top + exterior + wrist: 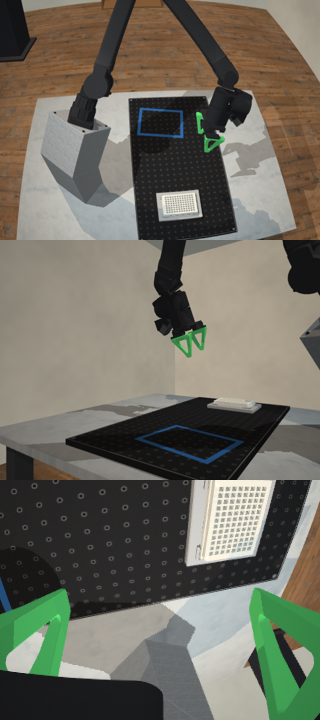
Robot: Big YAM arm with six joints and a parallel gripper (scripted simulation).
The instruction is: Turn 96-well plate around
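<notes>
Now: the white 96-well plate 19 cm below my hand, 16 cm to the right of it and 6 cm behind it. Also, from my hand: grey plate nest N1: 20 cm below, 16 cm to the right, 6 cm behind; A1 mark: 21 cm to the right, 20 cm below, 2 cm ahead.
</notes>
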